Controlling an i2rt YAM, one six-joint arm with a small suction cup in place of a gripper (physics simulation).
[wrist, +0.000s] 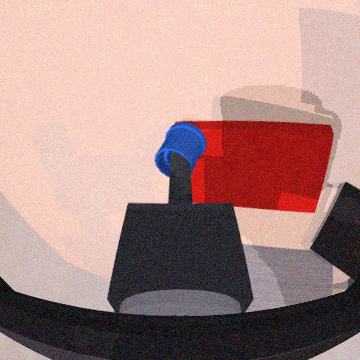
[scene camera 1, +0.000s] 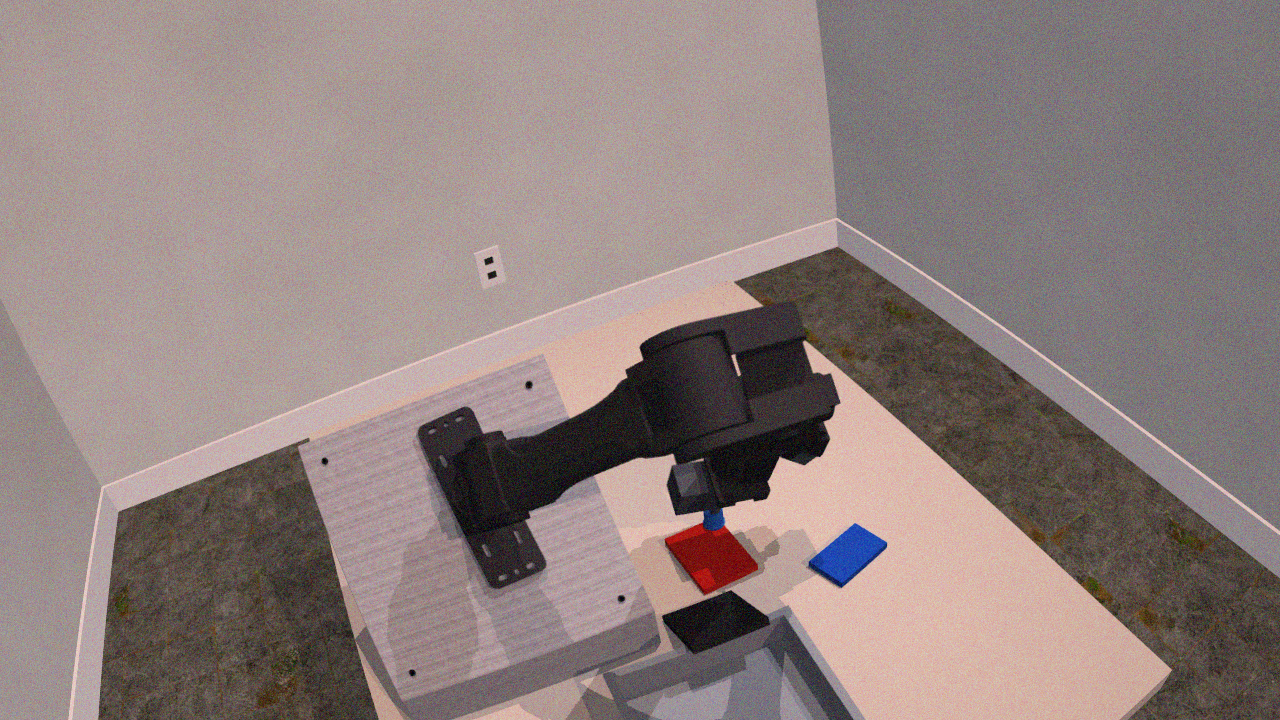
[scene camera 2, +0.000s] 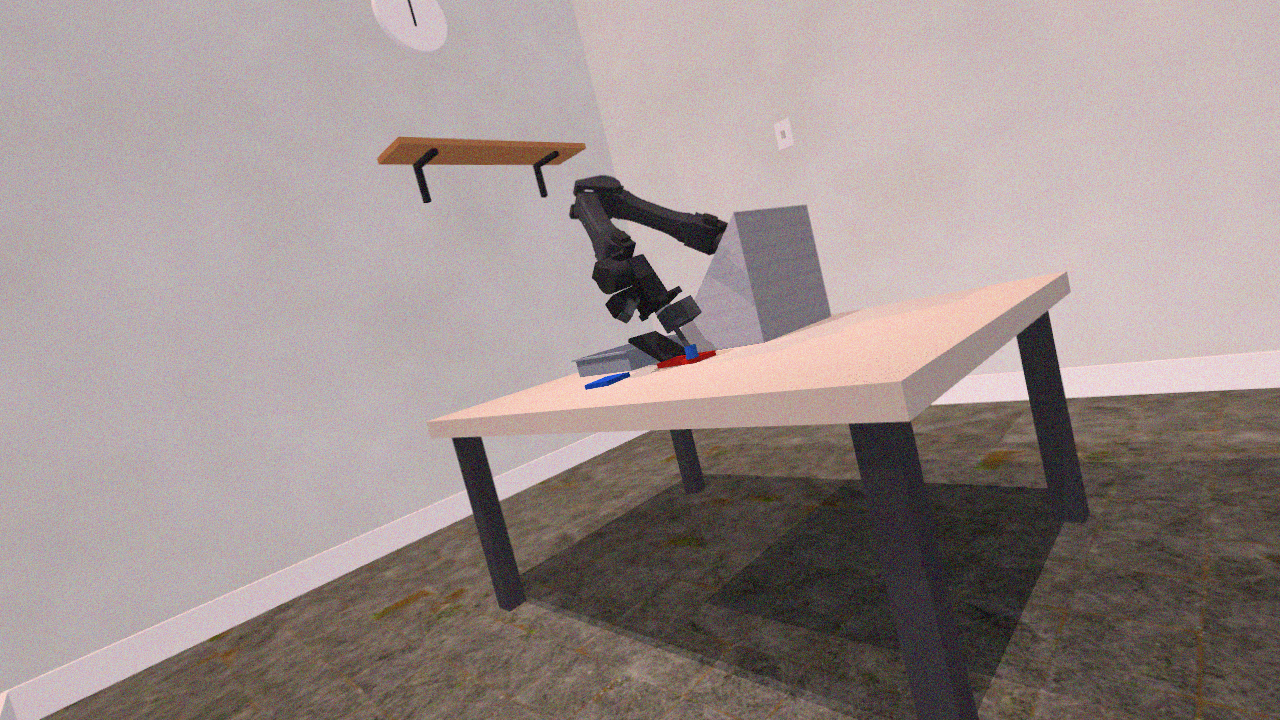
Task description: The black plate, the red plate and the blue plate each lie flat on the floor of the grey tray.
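Where they show: hand, its tool point: [wrist: 179,140] [scene camera 1: 711,521] [scene camera 2: 695,357]; arm's base, origin of its link: [scene camera 1: 480,499] [scene camera 2: 742,256].
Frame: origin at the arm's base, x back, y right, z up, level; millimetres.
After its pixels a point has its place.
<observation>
My suction cup [scene camera 1: 713,519] [scene camera 2: 690,352] [wrist: 180,148] sits on one corner of the red plate [scene camera 1: 715,562] {y 67, x -242, z -189 mm} [scene camera 2: 675,360] {y 50, x -278, z -189 mm} [wrist: 264,168] {y 56, x -252, z -189 mm}. In the wrist view the plate casts an offset shadow, so it hangs slightly above the table. The black plate [scene camera 1: 715,620] {y 181, x -179, z -151 mm} [scene camera 2: 653,343] {y 182, x -189, z -151 mm} lies just outside the far corner of the grey tray [scene camera 1: 803,659] {y 276, x -239, z -180 mm} [scene camera 2: 602,362] {y 327, x -236, z -170 mm} and looks tilted against its rim. The blue plate [scene camera 1: 847,553] {y 160, x -384, z -190 mm} [scene camera 2: 607,380] {y 127, x -417, z -190 mm} lies flat on the table to the right of the red one.
The arm stands on a grey ribbed base block [scene camera 1: 392,503] {y -25, x 98, z 20 mm} [scene camera 2: 780,263] {y -92, x 4, z -40 mm} at the table's back left. The table [scene camera 1: 935,620] {y 323, x -409, z -200 mm} [scene camera 2: 819,372] {y -413, x -546, z -200 mm} runs on to the right. A wall shelf [scene camera 2: 477,149] hangs behind.
</observation>
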